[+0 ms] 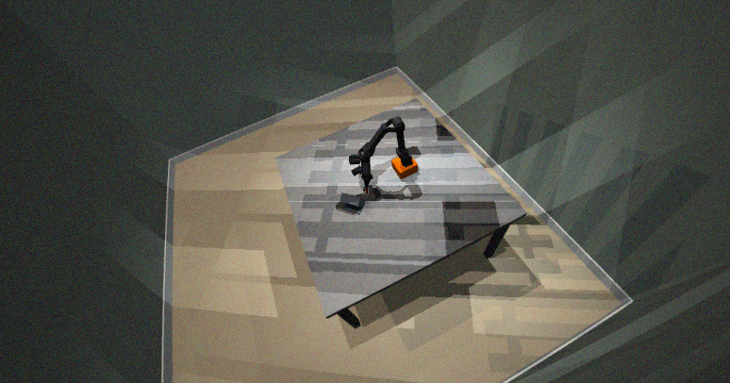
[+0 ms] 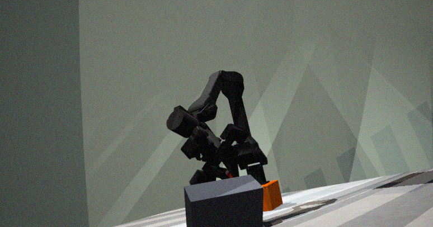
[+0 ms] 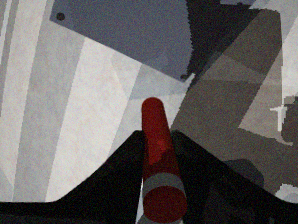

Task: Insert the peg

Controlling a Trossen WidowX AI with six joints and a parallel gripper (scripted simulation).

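My gripper tip is 110 mm short of the grey panel block, 20 mm to the right of it and 50 mm above it. Also, from my gripper tip: round red peg 10 mm behind, 10 mm to the right, 10 mm above.
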